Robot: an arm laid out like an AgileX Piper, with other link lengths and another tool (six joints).
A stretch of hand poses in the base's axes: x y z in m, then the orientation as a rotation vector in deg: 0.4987 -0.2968 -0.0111 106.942 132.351 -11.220; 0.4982 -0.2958 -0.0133 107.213 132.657 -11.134; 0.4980 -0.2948 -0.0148 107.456 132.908 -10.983; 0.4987 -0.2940 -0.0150 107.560 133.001 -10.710; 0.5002 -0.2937 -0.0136 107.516 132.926 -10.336; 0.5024 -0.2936 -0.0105 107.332 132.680 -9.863; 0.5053 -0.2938 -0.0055 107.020 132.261 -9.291; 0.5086 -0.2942 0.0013 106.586 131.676 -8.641; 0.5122 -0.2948 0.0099 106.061 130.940 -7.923; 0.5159 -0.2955 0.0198 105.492 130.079 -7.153; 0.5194 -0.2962 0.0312 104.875 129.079 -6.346; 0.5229 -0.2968 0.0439 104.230 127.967 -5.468; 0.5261 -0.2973 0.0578 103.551 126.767 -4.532; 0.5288 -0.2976 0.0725 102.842 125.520 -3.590
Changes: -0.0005 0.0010 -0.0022 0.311 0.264 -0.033; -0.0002 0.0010 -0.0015 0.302 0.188 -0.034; 0.0007 0.0008 -0.0002 0.222 -0.025 -0.008; 0.0015 0.0003 0.0014 0.123 -0.238 0.017; 0.0022 0.0001 0.0031 0.026 -0.449 0.035; 0.0029 -0.0002 0.0050 -0.065 -0.657 0.047; 0.0033 -0.0004 0.0068 -0.159 -0.848 0.055; 0.0036 -0.0006 0.0086 -0.235 -1.013 0.052; 0.0037 -0.0007 0.0099 -0.283 -1.135 0.031; 0.0035 -0.0007 0.0114 -0.347 -1.261 0.004; 0.0035 -0.0006 0.0127 -0.369 -1.378 -0.020; 0.0032 -0.0005 0.0139 -0.387 -1.476 -0.033; 0.0027 -0.0003 0.0147 -0.409 -1.524 -0.037
